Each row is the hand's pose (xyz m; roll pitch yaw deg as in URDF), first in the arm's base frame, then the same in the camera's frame.
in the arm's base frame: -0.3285 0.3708 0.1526 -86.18 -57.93 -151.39
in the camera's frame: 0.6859 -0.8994 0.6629 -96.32 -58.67 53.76
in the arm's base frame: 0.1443 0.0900 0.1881 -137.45 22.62 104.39
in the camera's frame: 0.1519 -0.7640 0.6494 -134.94 17.79 -58.23
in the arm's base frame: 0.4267 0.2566 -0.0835 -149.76 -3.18 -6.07
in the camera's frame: -0.0499 -1.0179 0.3735 -146.09 0.74 -169.63
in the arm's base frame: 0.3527 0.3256 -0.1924 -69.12 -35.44 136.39
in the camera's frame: 0.0489 -1.0683 0.2745 -69.81 -40.79 -26.67
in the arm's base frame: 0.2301 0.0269 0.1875 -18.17 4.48 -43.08
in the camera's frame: 0.0521 -0.7282 0.6391 -17.59 9.82 153.51
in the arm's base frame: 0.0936 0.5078 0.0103 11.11 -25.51 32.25
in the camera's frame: 0.3320 -1.1583 0.5051 16.96 -24.60 -133.71
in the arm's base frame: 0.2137 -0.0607 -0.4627 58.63 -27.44 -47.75
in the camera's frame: 0.0944 -0.6725 -0.0135 58.78 -22.07 148.70
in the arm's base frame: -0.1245 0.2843 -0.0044 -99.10 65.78 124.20
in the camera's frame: 0.4788 -0.8828 0.4880 -97.85 60.44 -38.17
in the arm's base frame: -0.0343 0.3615 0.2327 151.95 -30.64 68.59
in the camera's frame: 0.3956 -0.9705 0.7240 157.62 -33.02 -97.89
